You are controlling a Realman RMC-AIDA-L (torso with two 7-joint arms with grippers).
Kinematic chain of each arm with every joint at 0, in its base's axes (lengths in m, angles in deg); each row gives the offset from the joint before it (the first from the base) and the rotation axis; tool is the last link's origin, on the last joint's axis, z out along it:
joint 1: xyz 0 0 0.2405 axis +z
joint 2: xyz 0 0 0 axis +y
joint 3: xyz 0 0 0.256 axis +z
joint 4: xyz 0 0 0 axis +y
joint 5: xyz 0 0 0.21 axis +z
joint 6: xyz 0 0 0 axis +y
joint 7: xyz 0 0 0.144 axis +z
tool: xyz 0 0 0
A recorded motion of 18 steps. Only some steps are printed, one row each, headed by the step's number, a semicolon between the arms.
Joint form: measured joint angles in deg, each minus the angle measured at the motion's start. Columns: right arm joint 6, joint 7, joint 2, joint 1, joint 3, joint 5, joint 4; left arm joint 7, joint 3, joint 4, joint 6, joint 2, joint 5, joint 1.
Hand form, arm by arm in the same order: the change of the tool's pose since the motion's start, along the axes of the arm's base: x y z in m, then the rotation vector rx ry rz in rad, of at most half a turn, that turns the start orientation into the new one. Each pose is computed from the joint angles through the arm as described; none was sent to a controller.
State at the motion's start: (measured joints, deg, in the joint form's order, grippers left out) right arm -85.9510 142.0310 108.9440 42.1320 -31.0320 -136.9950 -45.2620; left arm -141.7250 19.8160 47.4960 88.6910 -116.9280 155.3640 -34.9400
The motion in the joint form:
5: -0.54 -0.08 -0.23 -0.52 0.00 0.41 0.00; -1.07 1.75 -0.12 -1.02 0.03 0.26 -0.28
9: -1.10 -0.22 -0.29 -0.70 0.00 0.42 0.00; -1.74 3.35 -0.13 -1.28 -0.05 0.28 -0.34
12: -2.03 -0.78 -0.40 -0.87 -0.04 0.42 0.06; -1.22 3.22 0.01 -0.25 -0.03 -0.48 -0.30
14: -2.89 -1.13 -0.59 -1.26 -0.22 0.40 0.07; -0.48 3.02 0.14 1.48 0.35 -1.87 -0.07
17: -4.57 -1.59 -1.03 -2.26 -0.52 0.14 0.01; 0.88 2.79 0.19 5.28 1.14 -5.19 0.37
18: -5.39 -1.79 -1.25 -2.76 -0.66 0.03 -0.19; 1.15 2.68 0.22 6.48 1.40 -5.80 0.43
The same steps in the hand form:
5: 0.0026 -0.0028 0.0015 -0.0031 0.0058 -0.0035; 0.0011 0.0034 -0.0016 -0.0094 0.0229 0.0024
9: 0.0034 -0.0046 0.0014 -0.0112 0.0075 -0.0025; 0.0028 0.0044 -0.0041 -0.0253 0.0354 0.0000
12: 0.0039 -0.0073 0.0011 -0.0258 0.0076 0.0061; 0.0055 0.0036 -0.0040 -0.0298 0.0183 -0.0129
14: 0.0060 -0.0107 0.0014 -0.0398 0.0058 0.0084; 0.0083 0.0020 -0.0013 -0.0336 -0.0087 -0.0304
17: 0.0122 -0.0184 0.0029 -0.0663 0.0002 0.0040; 0.0158 -0.0014 0.0037 -0.0432 -0.0732 -0.0705
18: 0.0149 -0.0221 0.0043 -0.0771 -0.0035 0.0026; 0.0177 -0.0027 0.0055 -0.0495 -0.0887 -0.0799

